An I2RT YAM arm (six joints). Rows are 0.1 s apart.
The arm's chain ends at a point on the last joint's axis. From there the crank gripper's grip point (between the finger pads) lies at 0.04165 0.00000 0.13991 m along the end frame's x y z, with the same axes.
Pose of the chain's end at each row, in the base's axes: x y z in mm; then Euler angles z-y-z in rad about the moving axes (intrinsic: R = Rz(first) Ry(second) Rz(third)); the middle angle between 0 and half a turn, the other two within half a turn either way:
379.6 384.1 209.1 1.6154 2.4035 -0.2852
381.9 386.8 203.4 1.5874 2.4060 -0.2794
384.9 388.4 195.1 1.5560 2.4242 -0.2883
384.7 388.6 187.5 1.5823 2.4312 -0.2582
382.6 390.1 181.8 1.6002 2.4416 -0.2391
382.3 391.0 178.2 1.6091 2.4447 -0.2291
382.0 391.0 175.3 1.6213 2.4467 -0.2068
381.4 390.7 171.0 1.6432 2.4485 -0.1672
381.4 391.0 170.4 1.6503 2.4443 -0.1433
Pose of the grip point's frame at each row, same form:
388.4 449.1 78.7 1.6154 2.4035 -0.2852
392.3 451.2 72.8 1.5874 2.4060 -0.2794
397.7 450.1 63.4 1.5560 2.4242 -0.2883
394.6 449.4 55.2 1.5823 2.4312 -0.2582
390.7 449.5 48.7 1.6002 2.4416 -0.2391
389.5 450.0 44.9 1.6091 2.4447 -0.2291
387.6 449.6 41.7 1.6213 2.4467 -0.2068
384.1 448.8 37.1 1.6432 2.4485 -0.1672
382.7 449.5 36.7 1.6503 2.4443 -0.1433

